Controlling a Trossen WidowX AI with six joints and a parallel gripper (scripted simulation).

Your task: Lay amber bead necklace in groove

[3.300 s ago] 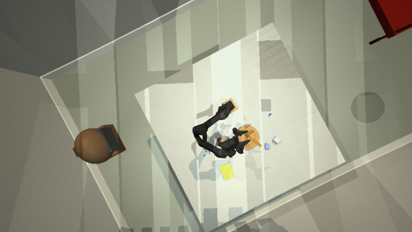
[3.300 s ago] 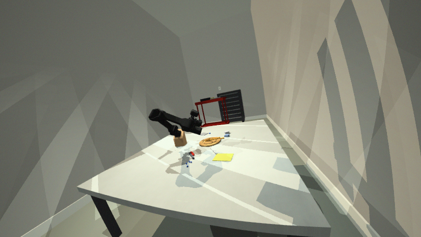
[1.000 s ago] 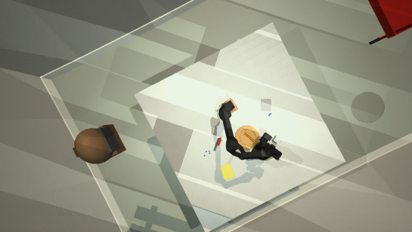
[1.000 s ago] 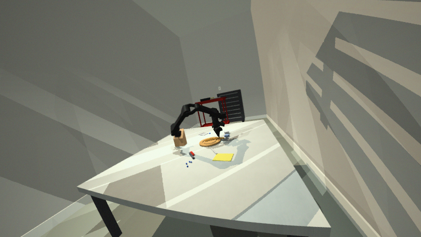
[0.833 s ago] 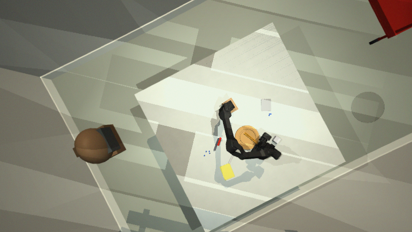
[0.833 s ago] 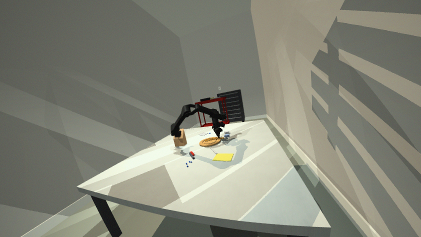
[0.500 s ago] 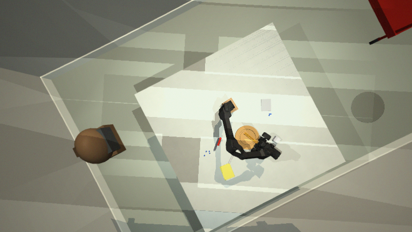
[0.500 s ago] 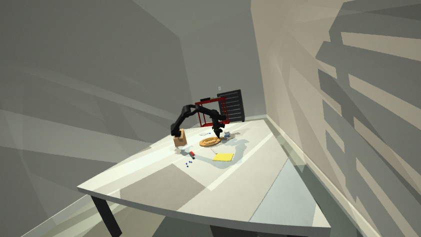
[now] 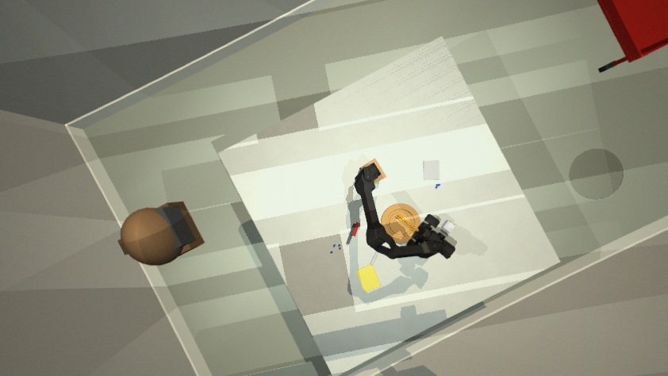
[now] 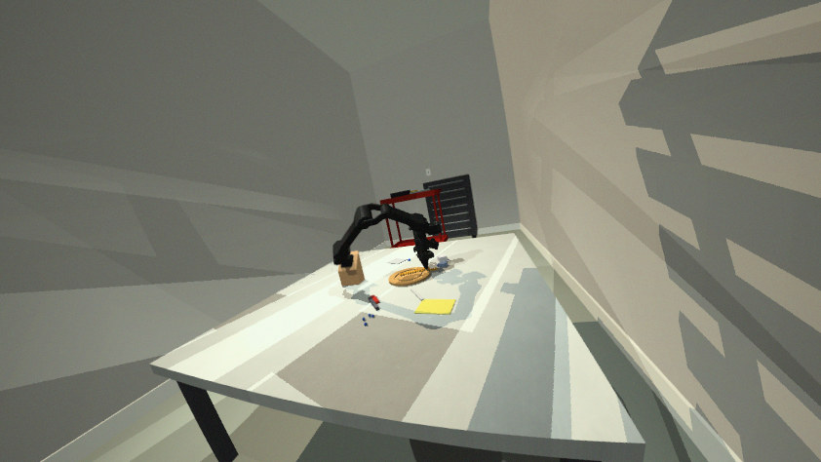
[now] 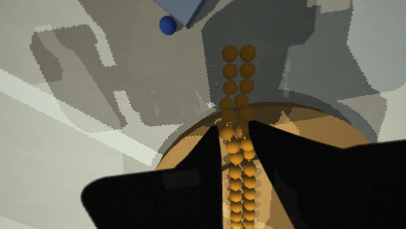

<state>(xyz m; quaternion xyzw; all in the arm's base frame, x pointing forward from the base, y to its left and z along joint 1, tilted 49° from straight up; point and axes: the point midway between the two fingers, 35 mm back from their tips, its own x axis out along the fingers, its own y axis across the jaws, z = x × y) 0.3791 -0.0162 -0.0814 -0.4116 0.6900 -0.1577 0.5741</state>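
Now: gripper tip 70 mm past the round bead board, 50 mm to the left of it and 10 mm above it. The rest, counted from my gripper tip: grey square: 220 mm behind, 230 mm to the left, 10 mm below; then light blue cube: 80 mm ahead, 50 mm to the left, 10 mm below; then white cube: 70 mm ahead, 150 mm to the left.
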